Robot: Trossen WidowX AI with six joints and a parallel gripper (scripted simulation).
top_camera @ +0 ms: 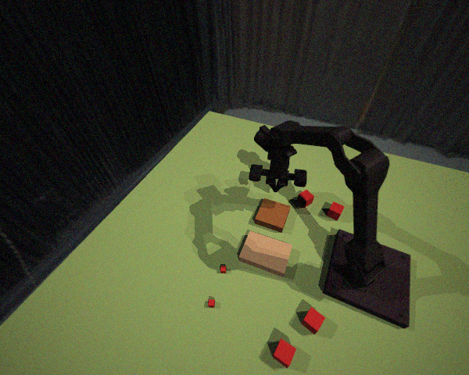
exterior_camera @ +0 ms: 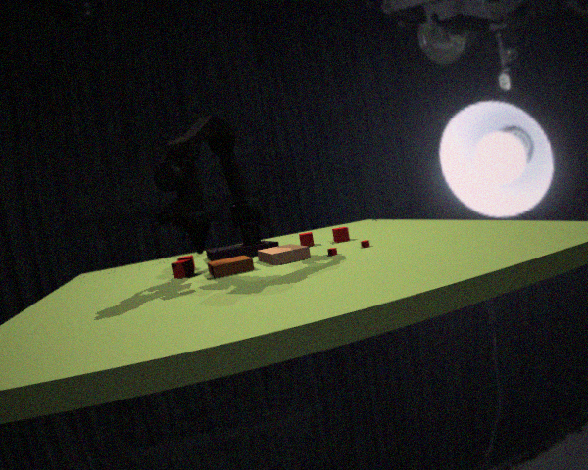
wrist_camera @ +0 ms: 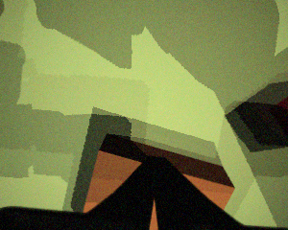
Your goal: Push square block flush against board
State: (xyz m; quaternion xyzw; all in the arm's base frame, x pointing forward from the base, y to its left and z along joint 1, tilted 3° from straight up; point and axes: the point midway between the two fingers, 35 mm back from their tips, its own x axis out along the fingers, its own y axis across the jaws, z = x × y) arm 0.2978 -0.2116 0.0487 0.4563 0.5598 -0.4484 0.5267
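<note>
Right now my gripper tip is 1 cm past the square block, 7 cm to the right of it and 5 cm above it. Also, from my gripper tip: board (3 cm behind, 22 cm to the left, 5 cm below).
</note>
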